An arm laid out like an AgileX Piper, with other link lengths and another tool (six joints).
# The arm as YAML. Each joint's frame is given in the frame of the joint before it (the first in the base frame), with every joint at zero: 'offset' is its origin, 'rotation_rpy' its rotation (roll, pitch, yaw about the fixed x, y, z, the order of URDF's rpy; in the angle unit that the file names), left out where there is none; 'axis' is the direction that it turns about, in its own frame. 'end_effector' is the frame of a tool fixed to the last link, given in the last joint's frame.
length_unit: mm
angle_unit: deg
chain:
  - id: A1
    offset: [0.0, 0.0, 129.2]
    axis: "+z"
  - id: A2
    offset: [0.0, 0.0, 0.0]
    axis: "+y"
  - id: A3
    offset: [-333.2, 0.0, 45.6]
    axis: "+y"
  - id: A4
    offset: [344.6, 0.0, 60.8]
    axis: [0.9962, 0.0, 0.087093]
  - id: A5
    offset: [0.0, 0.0, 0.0]
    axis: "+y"
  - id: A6
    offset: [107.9, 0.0, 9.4]
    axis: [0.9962, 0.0, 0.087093]
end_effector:
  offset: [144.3, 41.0, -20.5]
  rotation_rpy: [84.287, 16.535, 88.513]
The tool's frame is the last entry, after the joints.
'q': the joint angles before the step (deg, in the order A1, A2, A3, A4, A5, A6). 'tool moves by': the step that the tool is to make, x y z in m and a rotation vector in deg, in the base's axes. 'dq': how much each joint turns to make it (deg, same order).
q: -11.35, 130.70, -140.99, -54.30, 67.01, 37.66
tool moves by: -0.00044, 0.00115, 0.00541, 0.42, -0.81, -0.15
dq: 0.00, -0.04, -0.85, 0.50, 0.34, 0.03
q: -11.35, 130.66, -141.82, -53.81, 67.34, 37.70
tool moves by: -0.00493, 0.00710, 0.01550, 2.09, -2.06, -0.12
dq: 0.00, -1.23, -1.02, 2.30, 1.06, 0.01
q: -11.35, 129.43, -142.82, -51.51, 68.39, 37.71
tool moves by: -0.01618, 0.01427, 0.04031, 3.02, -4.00, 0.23
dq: 0.05, -3.83, -0.72, 3.64, 1.67, -0.20
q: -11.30, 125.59, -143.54, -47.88, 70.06, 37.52
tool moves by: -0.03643, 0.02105, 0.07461, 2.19, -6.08, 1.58
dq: 0.07, -7.44, -0.02, 4.10, 1.44, -1.35
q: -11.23, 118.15, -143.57, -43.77, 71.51, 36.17
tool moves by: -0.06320, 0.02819, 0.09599, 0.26, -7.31, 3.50
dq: 0.04, -10.44, 0.69, 4.39, 0.73, -3.30
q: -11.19, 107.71, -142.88, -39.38, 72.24, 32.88
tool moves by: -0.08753, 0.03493, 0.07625, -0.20, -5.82, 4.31
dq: 0.00, -13.46, 5.44, 4.72, 0.34, -3.47
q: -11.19, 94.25, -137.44, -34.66, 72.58, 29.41
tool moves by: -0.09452, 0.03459, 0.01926, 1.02, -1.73, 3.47
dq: 0.00, -16.22, 13.66, 4.00, 0.22, -1.69
